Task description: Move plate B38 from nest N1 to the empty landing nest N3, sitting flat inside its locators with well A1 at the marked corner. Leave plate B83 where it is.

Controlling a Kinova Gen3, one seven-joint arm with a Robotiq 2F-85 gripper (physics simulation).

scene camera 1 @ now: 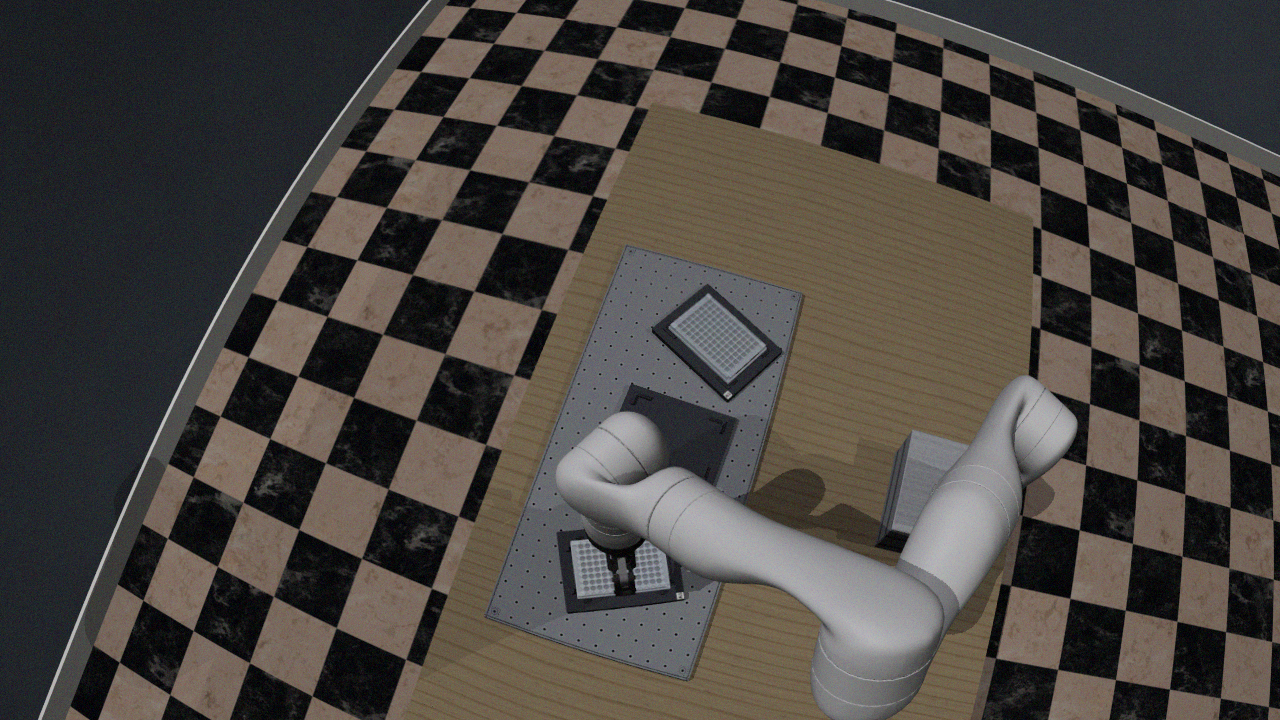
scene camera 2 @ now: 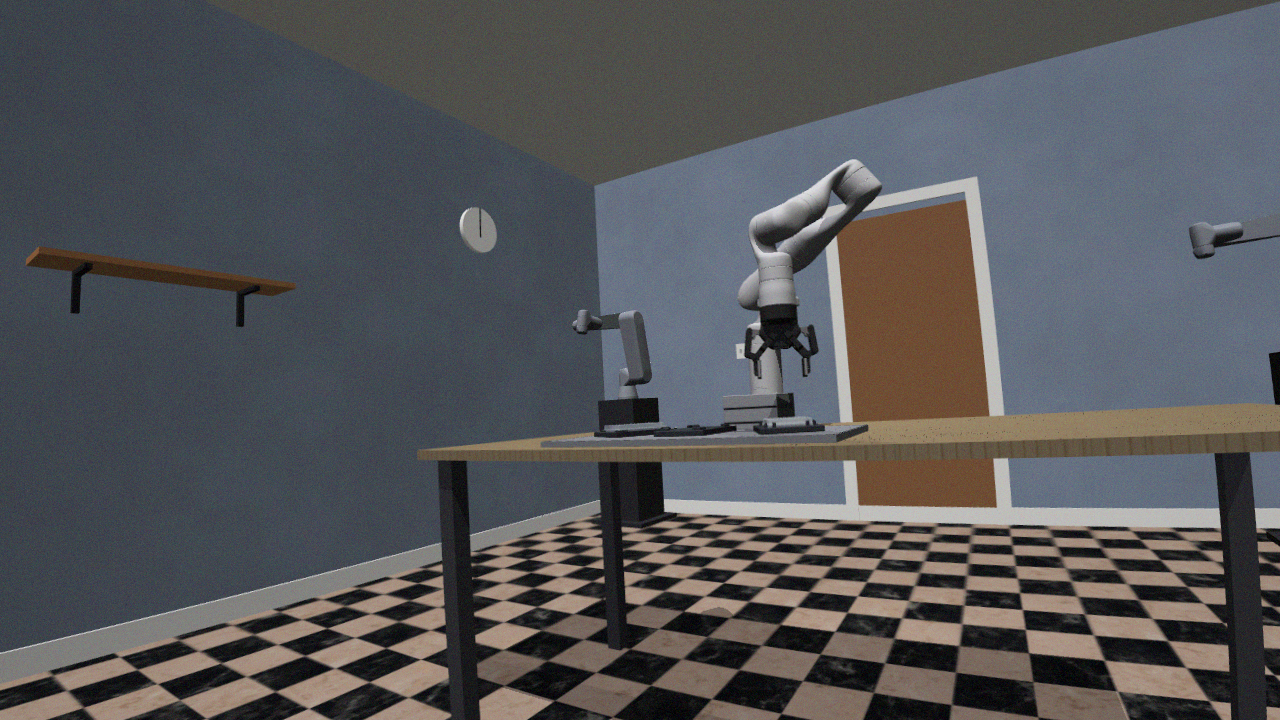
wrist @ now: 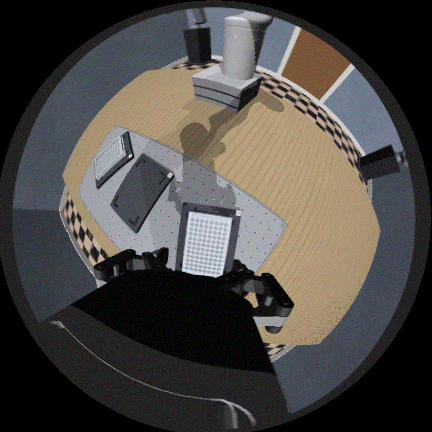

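Note:
My gripper (scene camera 1: 623,582) (scene camera 2: 782,368) (wrist: 199,260) is open and empty, pointing down above a pale well plate (scene camera 1: 590,568) (scene camera 2: 787,421) (wrist: 207,242). Scene camera 2 shows a gap between fingertips and plate. This plate lies in a dark nest (scene camera 1: 617,603) (wrist: 205,207) with a white corner mark. An empty dark nest (scene camera 1: 684,429) (scene camera 2: 693,430) (wrist: 142,192) with corner locators is in the middle, partly hidden by the arm in scene camera 1. A second well plate (scene camera 1: 718,335) (wrist: 111,155) lies in the far nest (scene camera 1: 750,368). Plate and nest labels and well A1 cannot be read.
The nests stand on a grey perforated board (scene camera 1: 608,331) (scene camera 2: 841,436) (wrist: 260,235) on the wooden table (scene camera 1: 850,313) (wrist: 310,210). The arm's grey base block (scene camera 1: 913,474) (wrist: 215,92) stands beyond the board's long edge. The forearm passes over the board near the middle nest.

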